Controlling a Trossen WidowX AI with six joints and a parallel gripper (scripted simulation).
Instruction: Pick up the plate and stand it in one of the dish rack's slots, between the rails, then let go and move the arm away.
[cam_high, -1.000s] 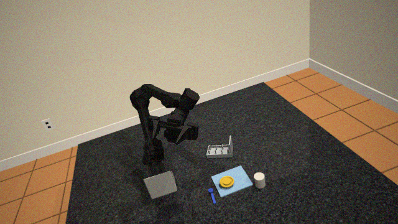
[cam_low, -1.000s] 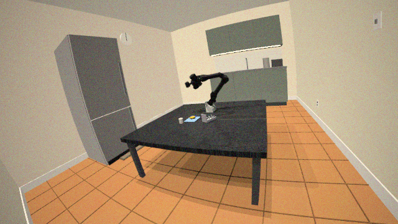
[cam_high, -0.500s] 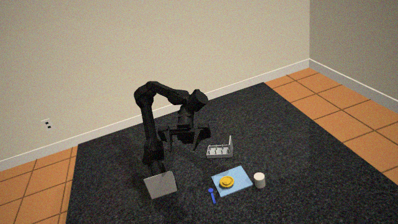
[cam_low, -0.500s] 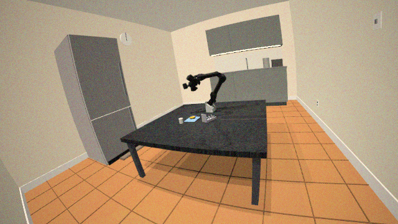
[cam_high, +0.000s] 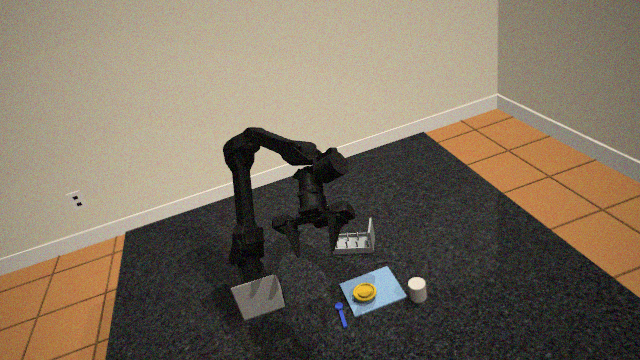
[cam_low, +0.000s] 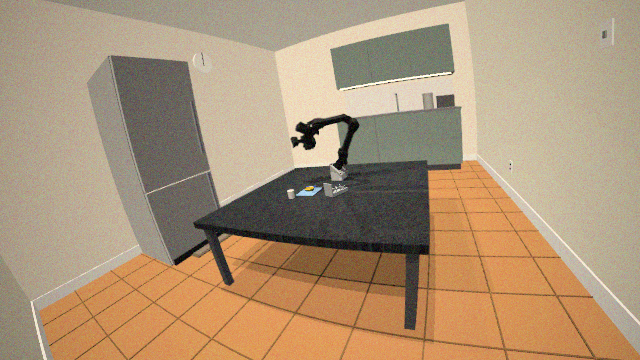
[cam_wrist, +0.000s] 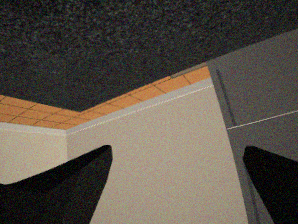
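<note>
Now: gripper tip 110 mm short of the yellow plate, 100 mm to the right of it and 270 mm above it. The rest, counted from my gripper tip: mat 130 mm ahead, 110 mm to the left, 280 mm below; blue spoon 30 mm ahead, 70 mm to the left, 280 mm below; white cup 240 mm ahead, 40 mm to the left, 260 mm below.
</note>
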